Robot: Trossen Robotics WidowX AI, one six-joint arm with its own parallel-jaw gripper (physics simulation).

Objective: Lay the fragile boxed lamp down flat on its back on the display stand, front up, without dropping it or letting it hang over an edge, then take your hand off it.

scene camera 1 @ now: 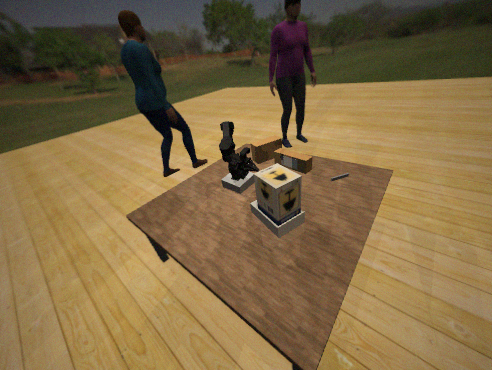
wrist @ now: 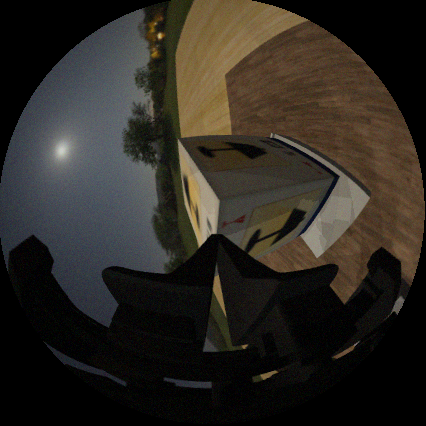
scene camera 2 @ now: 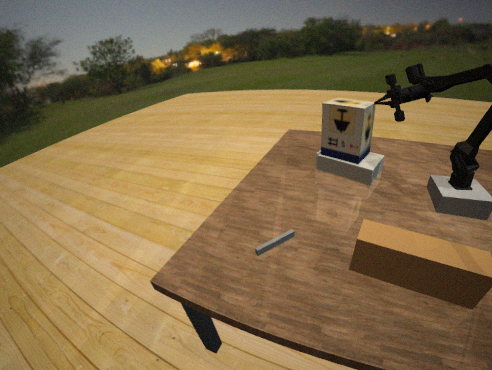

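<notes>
The boxed lamp, a white box with yellow lamp pictures and a dark blue band at its bottom, stands upright on the pale display stand. My gripper is shut, with nothing between its fingers. Its tips are at the upper part of the box, close to the top edge on the arm's side. I cannot tell whether they touch it. In the wrist view the fingers hide a lower corner of the box.
A brown cardboard box and another carton lie on the brown table. A thin grey bar lies there too. The arm stands on a pale block. Two people stand beyond the table.
</notes>
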